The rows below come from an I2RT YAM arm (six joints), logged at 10 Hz.
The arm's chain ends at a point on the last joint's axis. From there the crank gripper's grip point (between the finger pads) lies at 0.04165 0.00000 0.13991 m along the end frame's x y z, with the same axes.
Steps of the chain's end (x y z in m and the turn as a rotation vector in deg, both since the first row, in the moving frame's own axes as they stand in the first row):
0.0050 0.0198 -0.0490 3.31 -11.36 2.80
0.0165 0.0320 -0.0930 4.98 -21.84 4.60
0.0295 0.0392 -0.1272 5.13 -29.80 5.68
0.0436 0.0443 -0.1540 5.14 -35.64 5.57
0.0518 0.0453 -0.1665 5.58 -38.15 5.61
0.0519 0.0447 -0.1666 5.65 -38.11 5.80
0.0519 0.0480 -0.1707 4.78 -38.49 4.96
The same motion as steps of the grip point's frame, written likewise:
-0.0232 0.0129 -0.0437 3.31 -11.36 2.80
-0.0381 0.0206 -0.0880 4.98 -21.84 4.60
-0.0449 0.0267 -0.1254 5.13 -29.80 5.68
-0.0451 0.0311 -0.1563 5.14 -35.64 5.57
-0.0428 0.0308 -0.1711 5.58 -38.15 5.61
-0.0425 0.0300 -0.1712 5.65 -38.11 5.80
-0.0437 0.0355 -0.1755 4.78 -38.49 4.96

